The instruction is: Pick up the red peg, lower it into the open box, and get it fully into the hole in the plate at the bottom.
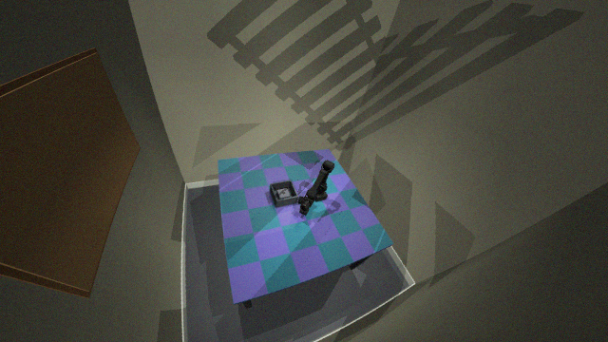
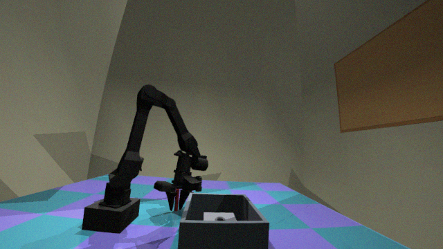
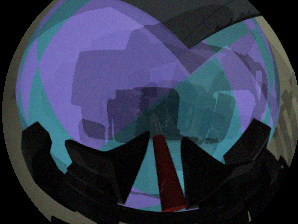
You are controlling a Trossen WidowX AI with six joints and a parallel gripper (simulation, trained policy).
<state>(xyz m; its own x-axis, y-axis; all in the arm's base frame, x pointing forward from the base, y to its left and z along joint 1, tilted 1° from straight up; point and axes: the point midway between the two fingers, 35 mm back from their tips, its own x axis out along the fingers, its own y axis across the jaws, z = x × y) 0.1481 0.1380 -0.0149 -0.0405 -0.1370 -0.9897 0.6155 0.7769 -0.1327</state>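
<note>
Right now my gripper tip is 180 mm short of the light grey plate, 140 mm to the left of it and 40 mm below it. Round my gripper tip: dark box (180 mm ahead, 140 mm to the right, 20 mm above); red peg (30 mm above, 10 mm to the left).
</note>
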